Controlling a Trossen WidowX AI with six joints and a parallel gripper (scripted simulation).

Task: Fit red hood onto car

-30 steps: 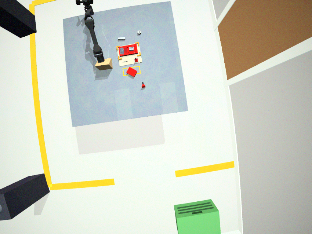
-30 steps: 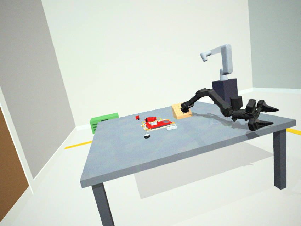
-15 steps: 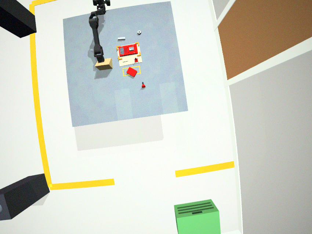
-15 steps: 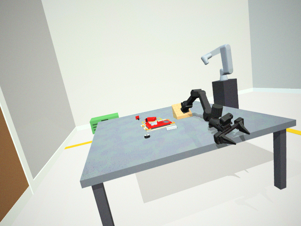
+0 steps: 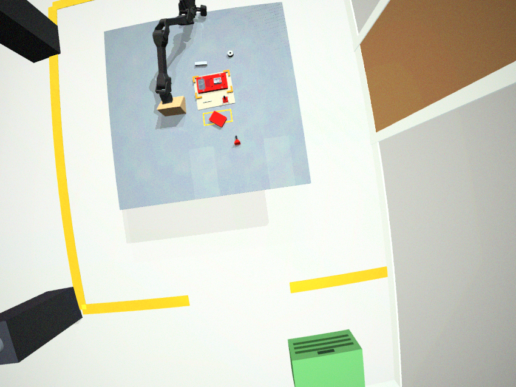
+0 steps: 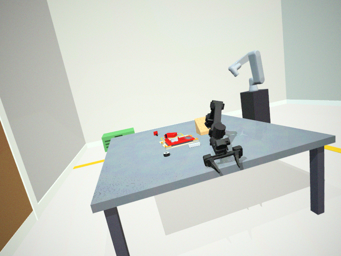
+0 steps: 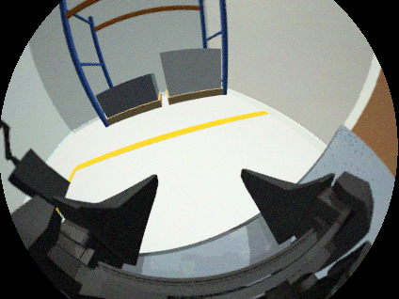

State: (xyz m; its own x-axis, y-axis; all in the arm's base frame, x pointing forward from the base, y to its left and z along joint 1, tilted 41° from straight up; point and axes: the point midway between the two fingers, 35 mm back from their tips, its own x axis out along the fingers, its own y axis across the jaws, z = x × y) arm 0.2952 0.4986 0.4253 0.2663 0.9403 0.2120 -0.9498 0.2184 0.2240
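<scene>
My gripper tip is now 10 mm past the red hood and 860 mm to the left of it. The rest, counted from my gripper tip: wheel 160 mm ahead, 430 mm to the right; then bar 40 mm behind, 450 mm to the right.
</scene>
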